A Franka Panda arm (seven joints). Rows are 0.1 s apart.
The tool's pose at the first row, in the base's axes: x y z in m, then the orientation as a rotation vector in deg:
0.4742, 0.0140, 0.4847, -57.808, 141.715, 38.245
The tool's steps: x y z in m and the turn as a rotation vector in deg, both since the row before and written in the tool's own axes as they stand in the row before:
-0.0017, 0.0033, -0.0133, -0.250, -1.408, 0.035
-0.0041, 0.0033, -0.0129, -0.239, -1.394, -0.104
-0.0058, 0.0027, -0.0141, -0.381, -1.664, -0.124
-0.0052, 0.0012, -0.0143, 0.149, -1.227, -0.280
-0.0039, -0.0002, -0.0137, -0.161, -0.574, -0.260
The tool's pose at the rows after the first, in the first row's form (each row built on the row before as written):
0.4707, 0.0096, 0.4973, -57.052, 140.503, 39.061
0.4687, 0.0064, 0.5107, -56.461, 139.208, 39.799
0.4678, 0.0028, 0.5257, -55.791, 137.647, 40.786
0.4673, -0.0026, 0.5400, -55.338, 136.428, 40.891
0.4669, -0.0093, 0.5526, -55.365, 135.743, 41.180

